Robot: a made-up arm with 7 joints. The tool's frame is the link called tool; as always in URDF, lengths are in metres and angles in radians.
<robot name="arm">
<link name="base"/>
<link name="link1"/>
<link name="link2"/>
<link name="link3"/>
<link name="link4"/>
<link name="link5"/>
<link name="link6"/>
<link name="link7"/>
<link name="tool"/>
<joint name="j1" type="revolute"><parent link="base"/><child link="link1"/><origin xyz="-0.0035 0.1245 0.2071" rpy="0 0 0"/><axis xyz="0 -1 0"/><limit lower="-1.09" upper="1.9"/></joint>
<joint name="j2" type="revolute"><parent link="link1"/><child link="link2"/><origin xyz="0.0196 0.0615 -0.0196" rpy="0 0 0"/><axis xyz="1 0 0"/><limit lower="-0.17" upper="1.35"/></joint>
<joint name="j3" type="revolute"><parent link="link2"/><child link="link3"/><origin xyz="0.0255 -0.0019 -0.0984" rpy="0 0 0"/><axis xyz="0 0 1"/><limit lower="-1.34" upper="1.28"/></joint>
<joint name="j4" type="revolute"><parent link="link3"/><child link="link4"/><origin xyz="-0.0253 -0.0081 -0.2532" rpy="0 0 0"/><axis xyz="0 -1 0"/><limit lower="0.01" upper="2.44"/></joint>
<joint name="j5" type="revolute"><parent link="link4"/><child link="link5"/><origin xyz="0.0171 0.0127 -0.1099" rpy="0 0 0"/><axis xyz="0 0 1"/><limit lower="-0.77" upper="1.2"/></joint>
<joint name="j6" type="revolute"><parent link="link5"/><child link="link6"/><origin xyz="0.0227 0.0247 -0.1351" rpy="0 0 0"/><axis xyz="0 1 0"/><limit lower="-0.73" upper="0.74"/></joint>
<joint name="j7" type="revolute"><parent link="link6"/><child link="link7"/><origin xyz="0.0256 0.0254 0.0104" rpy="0 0 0"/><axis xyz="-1 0 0"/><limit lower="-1.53" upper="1.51"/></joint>
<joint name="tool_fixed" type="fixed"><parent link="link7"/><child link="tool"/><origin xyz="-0.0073 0.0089 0.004" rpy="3.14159 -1.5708 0"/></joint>
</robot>
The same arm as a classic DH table. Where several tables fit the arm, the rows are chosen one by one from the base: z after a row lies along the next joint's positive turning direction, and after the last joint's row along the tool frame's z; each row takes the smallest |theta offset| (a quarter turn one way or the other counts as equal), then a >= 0, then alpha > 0; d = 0 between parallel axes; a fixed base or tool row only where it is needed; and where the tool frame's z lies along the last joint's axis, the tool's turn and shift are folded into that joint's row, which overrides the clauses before.
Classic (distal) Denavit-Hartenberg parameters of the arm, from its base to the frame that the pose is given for. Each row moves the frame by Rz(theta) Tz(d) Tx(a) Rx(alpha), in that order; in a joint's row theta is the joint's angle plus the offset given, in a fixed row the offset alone. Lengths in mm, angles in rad.
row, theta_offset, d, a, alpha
base (fixed), 0, 207.1, -3.5, 1.5708
j1, -1.5708, -186, 19.6, -1.5708
j2, -1.5708, 45.1, 1.9, 1.5708
j3, -1.5708, -351.6, 25.3, -1.5708
j4, 0, -4.6, -17.1, 1.5708
j5, 0, -245, -22.7, 1.5708
j6, 1.5708, 50.1, 10.4, 1.5708
j7, 1.1484, 0, 9.8, 3.1416
tool (fixed), 1.1484, 18.3, 0, 0
Joint limits (rad, base to tool): -1.09..1.9 -0.17..1.35 -1.34..1.28 0.01..2.44 -0.77..1.2 -0.73..0.74 -1.53..1.51

